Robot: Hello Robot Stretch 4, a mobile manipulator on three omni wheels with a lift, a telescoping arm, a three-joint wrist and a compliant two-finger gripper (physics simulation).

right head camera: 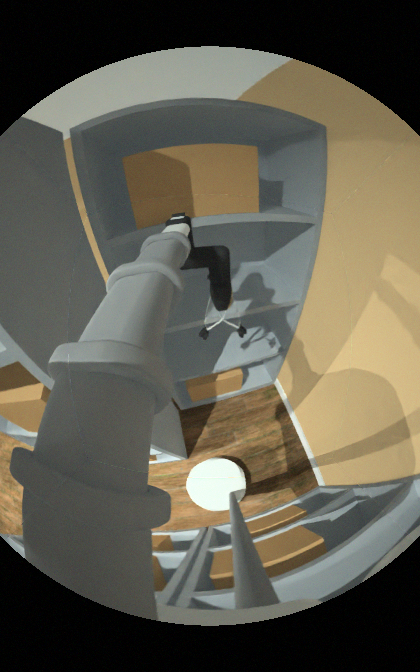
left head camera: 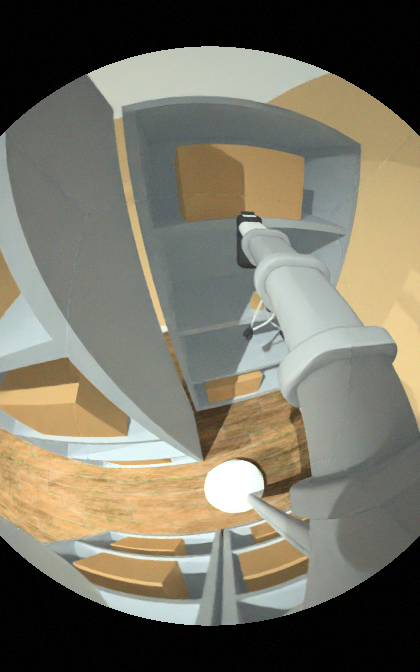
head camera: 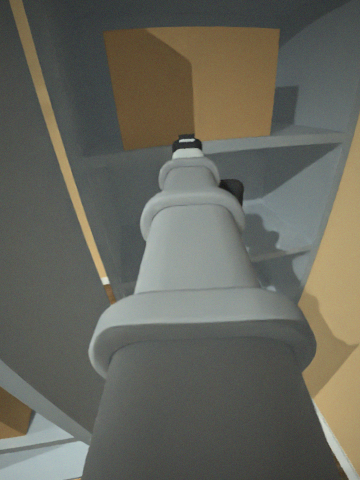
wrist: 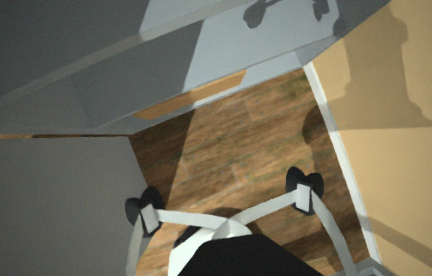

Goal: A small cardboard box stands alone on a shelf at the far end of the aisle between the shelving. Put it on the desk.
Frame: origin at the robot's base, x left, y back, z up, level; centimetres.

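Seen in the pictures: gripper, between the fingertips: [wrist: 224, 193].
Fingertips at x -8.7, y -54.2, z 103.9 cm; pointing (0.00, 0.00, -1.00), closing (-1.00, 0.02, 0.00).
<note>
A point is followed by its place in that frame.
A small tan cardboard box [left head camera: 256, 300] [right head camera: 230, 300] stands on a middle shelf of the grey shelving unit [left head camera: 353, 190] [right head camera: 321, 175] at the aisle's end. A small part of it shows beside the wrist and arm, which hide the rest. It does not show in the wrist view. My gripper [left head camera: 265, 333] [right head camera: 223, 331] [wrist: 224, 193] {x -8.7, y -54.2, z 104.0 cm} is open and empty. It points down in front of the shelves, and its fingertips appear lower than the small box in both side head views. In the head camera view the arm hides the fingers. The desk does not show.
A large box [head camera: 235, 80] {x -14.0, y -78.3, z 157.1 cm} [left head camera: 270, 180] [right head camera: 225, 175] fills much of the top compartment, behind the arm's end. Another box [left head camera: 234, 386] [right head camera: 215, 384] [wrist: 195, 97] {x -3.4, y -75.9, z 17.9 cm} lies in the bottom compartment. A grey side panel [head camera: 40, 250] {x 27.8, y -39.8, z 131.9 cm} [wrist: 65, 200] {x 29.9, y -49.2, z 65.9 cm} stands at left, a tan wall [right head camera: 370, 300] [wrist: 395, 175] {x -71.0, y -35.5, z 39.4 cm} at right.
</note>
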